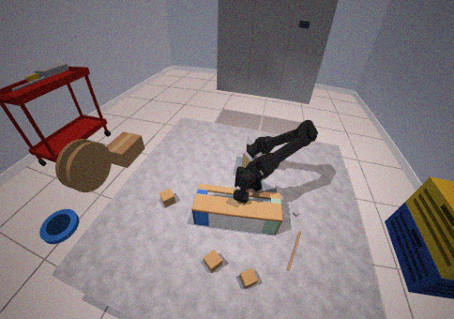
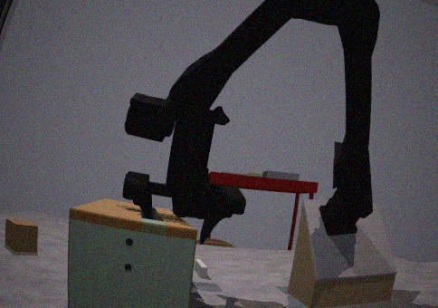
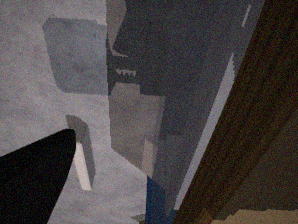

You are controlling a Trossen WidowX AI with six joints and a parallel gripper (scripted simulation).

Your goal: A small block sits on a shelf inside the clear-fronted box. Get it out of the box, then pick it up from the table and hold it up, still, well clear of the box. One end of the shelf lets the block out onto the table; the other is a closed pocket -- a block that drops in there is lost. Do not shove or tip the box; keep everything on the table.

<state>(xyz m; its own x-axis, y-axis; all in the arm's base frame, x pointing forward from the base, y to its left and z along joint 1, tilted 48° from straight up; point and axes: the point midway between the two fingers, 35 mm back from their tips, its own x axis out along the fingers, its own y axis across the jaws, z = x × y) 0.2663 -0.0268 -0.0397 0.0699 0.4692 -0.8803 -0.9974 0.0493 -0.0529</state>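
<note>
The box is 30 mm ahead of my gripper tip, 20 mm to the left of it and 20 mm below it. Round my gripper tip: thin stick 290 mm to the left, 210 mm ahead, 80 mm below.
</note>
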